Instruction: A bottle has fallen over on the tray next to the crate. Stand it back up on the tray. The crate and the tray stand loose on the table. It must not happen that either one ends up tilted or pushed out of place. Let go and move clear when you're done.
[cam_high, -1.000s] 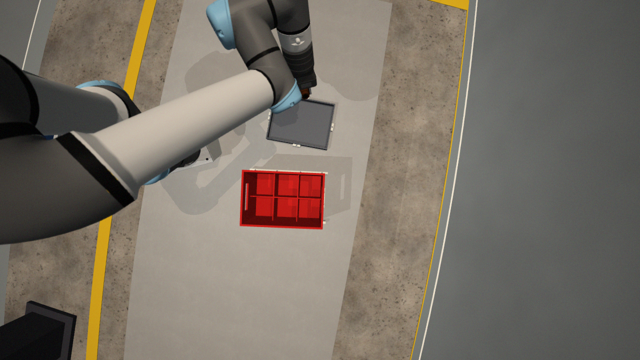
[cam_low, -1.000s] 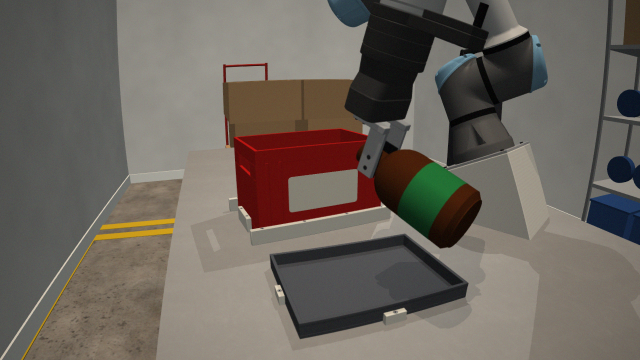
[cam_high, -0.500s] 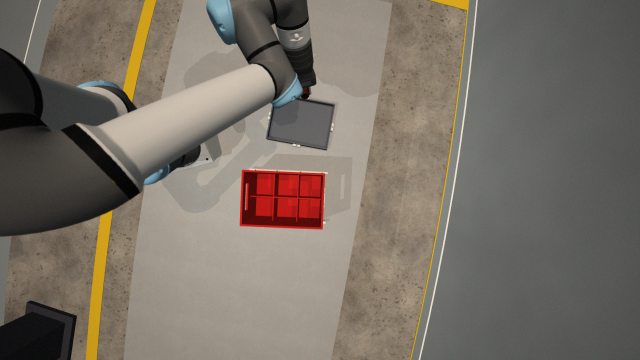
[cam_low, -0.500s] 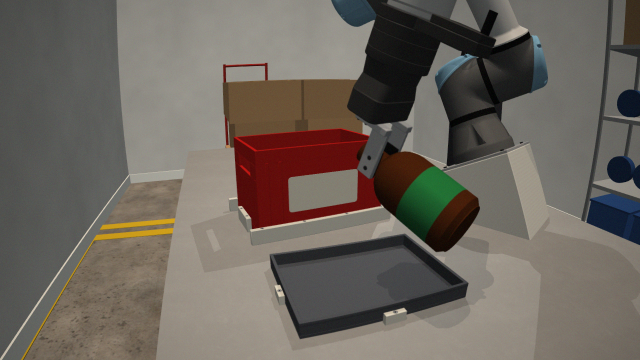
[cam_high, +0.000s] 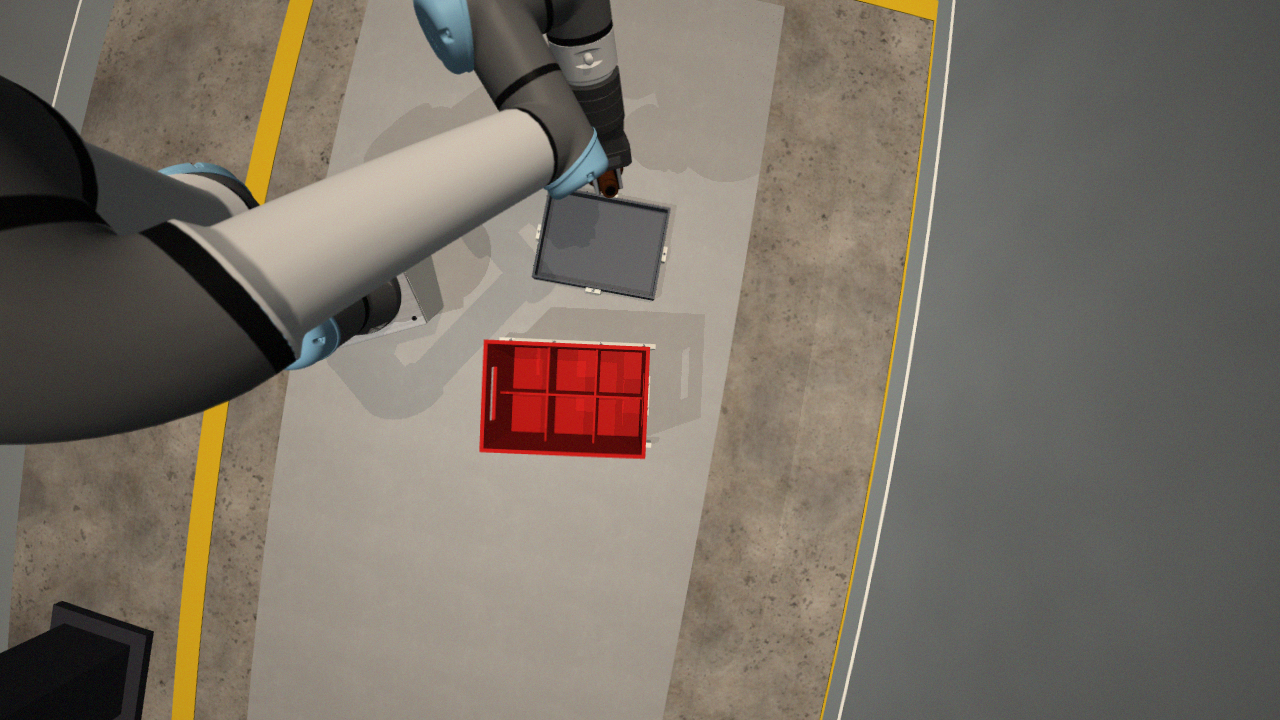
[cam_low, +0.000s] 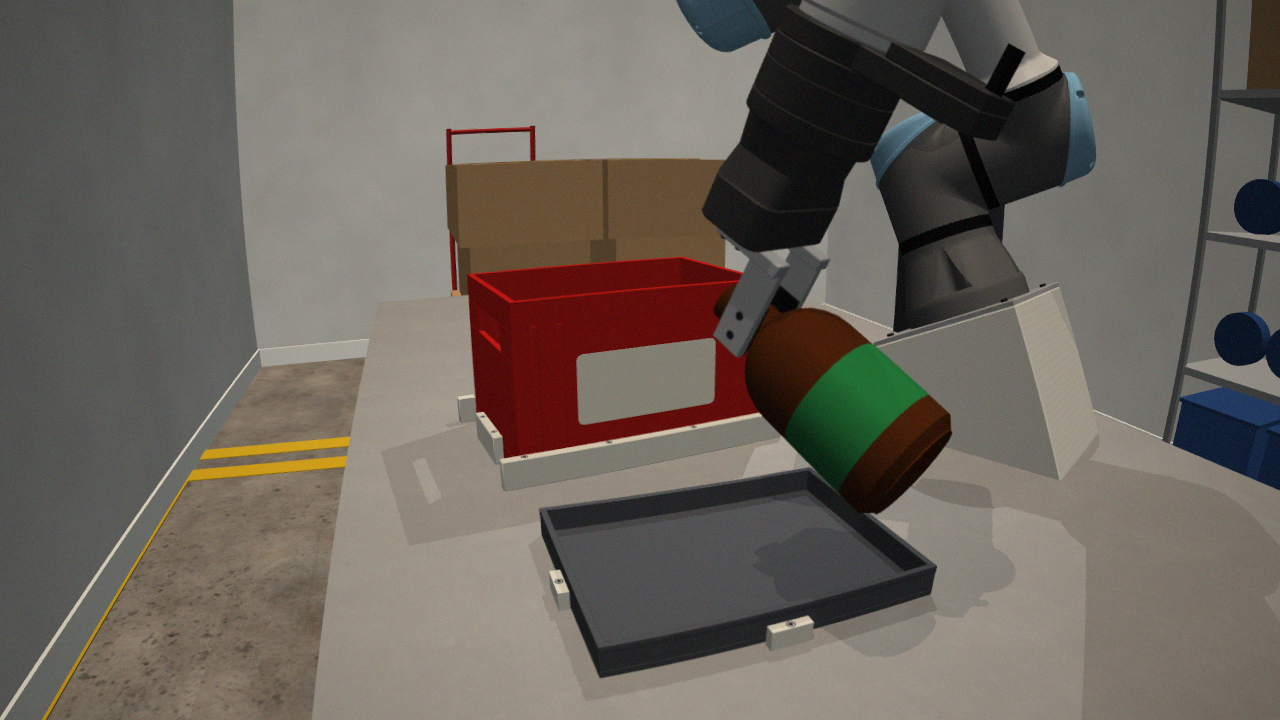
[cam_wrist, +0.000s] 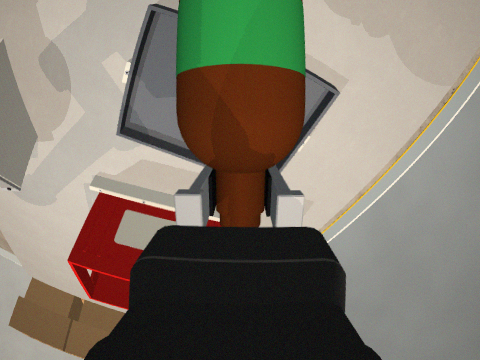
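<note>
The bottle lies 40 mm to the left of my hand, 30 mm below it and 20 mm behind it. Also, from my hand: red crate 360 mm to the right, 120 mm below, 20 mm ahead; dark grey tray 190 mm below, 50 mm to the right, 10 mm behind.
</note>
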